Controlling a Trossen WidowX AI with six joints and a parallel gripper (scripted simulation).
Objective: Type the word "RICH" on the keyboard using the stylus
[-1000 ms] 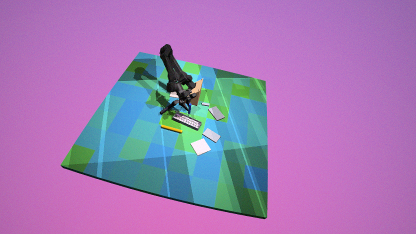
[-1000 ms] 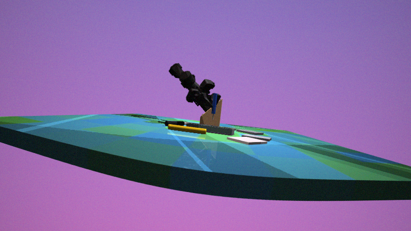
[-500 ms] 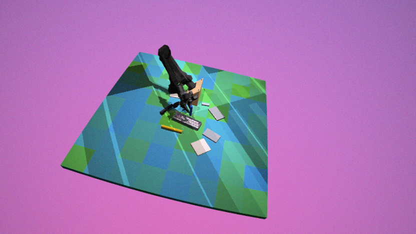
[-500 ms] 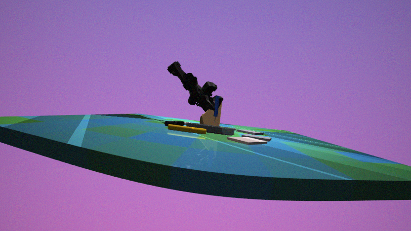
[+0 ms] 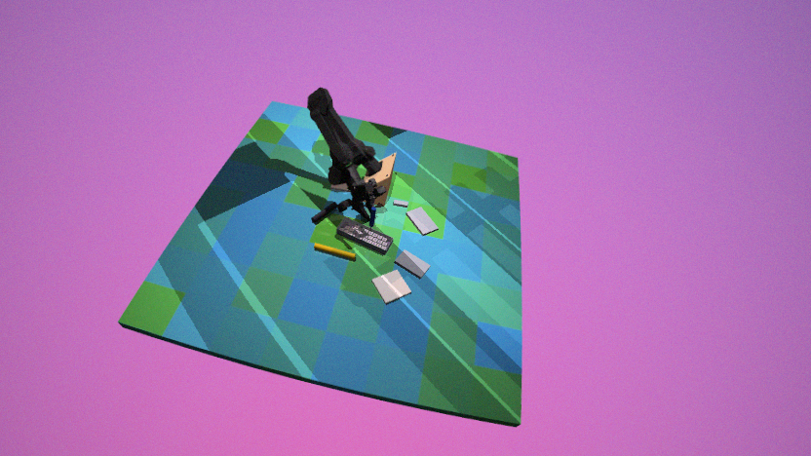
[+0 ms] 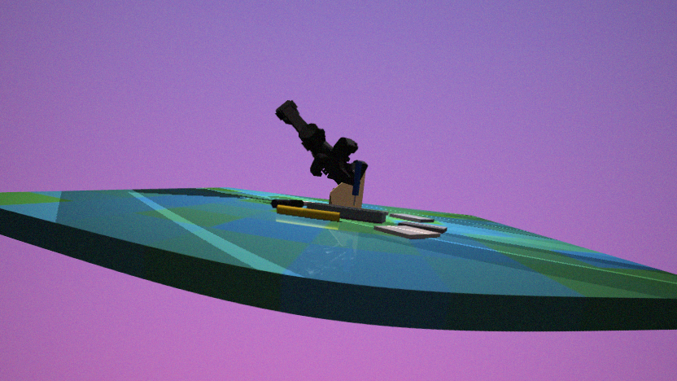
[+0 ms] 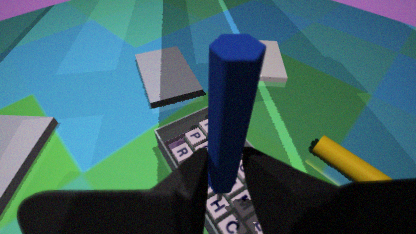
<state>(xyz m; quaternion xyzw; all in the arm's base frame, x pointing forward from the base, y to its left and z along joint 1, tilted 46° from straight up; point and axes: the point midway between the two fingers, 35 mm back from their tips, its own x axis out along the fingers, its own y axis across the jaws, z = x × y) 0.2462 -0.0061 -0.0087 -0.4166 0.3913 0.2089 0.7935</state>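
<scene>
Now: gripper tip 20 mm above the stylus. From my gripper tip the other things lie so: yellow bar 120 mm to the right, 110 mm ahead, 80 mm below.
</scene>
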